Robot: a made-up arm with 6 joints. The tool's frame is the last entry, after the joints.
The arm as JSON. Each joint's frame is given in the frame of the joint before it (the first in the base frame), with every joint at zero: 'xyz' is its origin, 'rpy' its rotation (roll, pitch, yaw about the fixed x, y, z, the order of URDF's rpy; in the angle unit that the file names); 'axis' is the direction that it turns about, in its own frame. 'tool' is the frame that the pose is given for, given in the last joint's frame.
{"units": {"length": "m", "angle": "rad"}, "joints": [
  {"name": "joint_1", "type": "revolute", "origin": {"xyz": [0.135, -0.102, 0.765], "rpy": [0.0, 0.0, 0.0]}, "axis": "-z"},
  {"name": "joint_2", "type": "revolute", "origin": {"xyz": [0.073, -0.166, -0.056], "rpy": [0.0, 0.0, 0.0]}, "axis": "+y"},
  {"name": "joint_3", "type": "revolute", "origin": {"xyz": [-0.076, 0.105, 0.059], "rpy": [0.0, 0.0, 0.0]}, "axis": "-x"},
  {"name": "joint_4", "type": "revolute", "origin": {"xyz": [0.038, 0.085, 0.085], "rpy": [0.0, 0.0, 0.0]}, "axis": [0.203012, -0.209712, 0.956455]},
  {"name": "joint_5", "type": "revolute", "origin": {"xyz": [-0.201, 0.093, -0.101], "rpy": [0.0, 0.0, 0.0]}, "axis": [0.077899, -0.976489, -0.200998]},
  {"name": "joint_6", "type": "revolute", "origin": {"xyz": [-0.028, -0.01, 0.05], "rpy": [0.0, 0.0, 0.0]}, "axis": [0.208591, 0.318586, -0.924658]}
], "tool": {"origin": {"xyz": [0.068, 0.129, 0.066], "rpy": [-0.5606, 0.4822, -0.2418]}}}
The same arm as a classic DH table. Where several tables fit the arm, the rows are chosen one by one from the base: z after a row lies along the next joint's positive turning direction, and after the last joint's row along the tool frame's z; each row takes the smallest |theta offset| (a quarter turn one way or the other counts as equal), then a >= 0, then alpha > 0; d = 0 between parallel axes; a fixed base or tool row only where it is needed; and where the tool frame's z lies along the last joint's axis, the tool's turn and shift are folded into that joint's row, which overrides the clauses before.
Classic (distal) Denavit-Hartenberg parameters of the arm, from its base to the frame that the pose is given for. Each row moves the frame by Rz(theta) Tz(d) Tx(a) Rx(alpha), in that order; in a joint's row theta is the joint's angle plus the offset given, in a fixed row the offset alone. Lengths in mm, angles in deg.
base (fixed): theta offset -37.07, d 0, a 169.2, alpha 180
joint_1: theta offset -37.07, d -709, a 73, alpha 90
joint_2: theta offset -90, d -61, a 59, alpha 90
joint_3: theta offset 77.63, d 51.4, a 101.2, alpha 101.71
joint_4: theta offset -85.77, d -88.4, a -167.2, alpha 88.38
joint_5: theta offset 24.28, d -90.4, a -16, alpha 96.26
joint_6: theta offset 49.72, d 15.6, a -48.2, alpha 116.95
tool (fixed): theta offset 37.34, d 171.1, a 0, alpha 0

